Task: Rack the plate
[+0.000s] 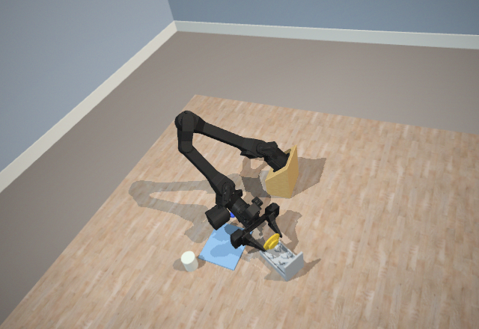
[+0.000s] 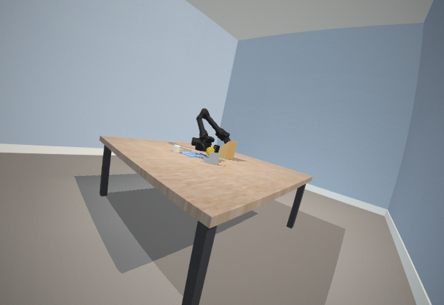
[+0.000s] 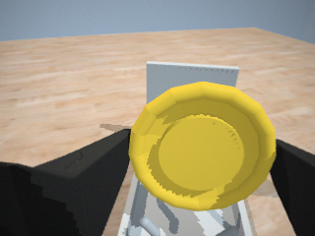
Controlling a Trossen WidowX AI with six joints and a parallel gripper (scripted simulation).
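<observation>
My gripper tip is 50 mm above the grey dish rack, 20 mm to the right of it and 10 mm short of it. From my gripper tip the other things lie so: blue spoon (170 mm to the right, 110 mm behind, 70 mm below); then light blue mat (170 mm to the right, 70 mm below, 10 mm ahead); then yellow plate (10 mm to the right).
</observation>
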